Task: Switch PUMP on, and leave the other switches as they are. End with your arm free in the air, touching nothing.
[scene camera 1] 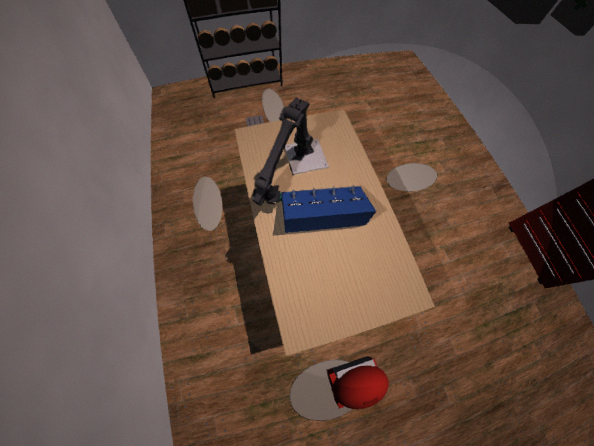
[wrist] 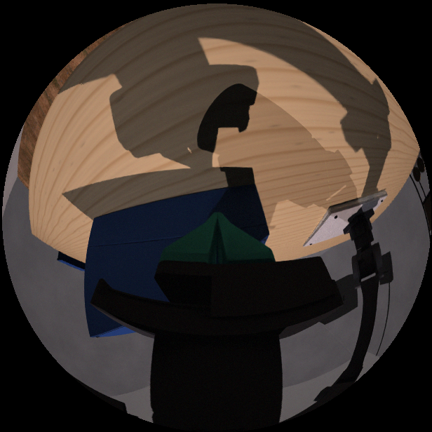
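Pixels of known places: gripper, between the fingertips: (scene camera 1: 280, 200); arm's base, origin of its link: (scene camera 1: 303, 150).
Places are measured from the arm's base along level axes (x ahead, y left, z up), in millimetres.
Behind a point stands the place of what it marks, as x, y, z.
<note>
A blue switch box (scene camera 1: 327, 207) {523, -88, 147} (wrist: 130, 235) stands on the wooden table. In the scene view four small grey toggle switches stand in a row along its top: the leftmost switch (scene camera 1: 293, 194) {354, -221, 102}, a second switch (scene camera 1: 314, 192) {388, -102, 104}, a third switch (scene camera 1: 334, 191) {424, 13, 102} and the rightmost switch (scene camera 1: 353, 190) {459, 125, 100}. A dark label lies beside each; the lettering is too small to read, so I cannot tell which is PUMP. My gripper (scene camera 1: 281, 196) {323, -291, 27} (wrist: 217, 218) is shut and empty, its green fingertips at the box's left end. Whether they touch the box I cannot tell. The switches are hidden in the wrist view.
My arm rises from a pale base plate (scene camera 1: 315, 162) {123, 37, -3} (wrist: 325, 225) behind the box. The wooden table (scene camera 1: 345, 280) {911, -132, -14} (wrist: 65, 150) extends towards the front. A black shelf rack (scene camera 1: 206, 75), a dark red cabinet (scene camera 1: 542, 240) and a red rounded object (scene camera 1: 362, 386) stand away from the table.
</note>
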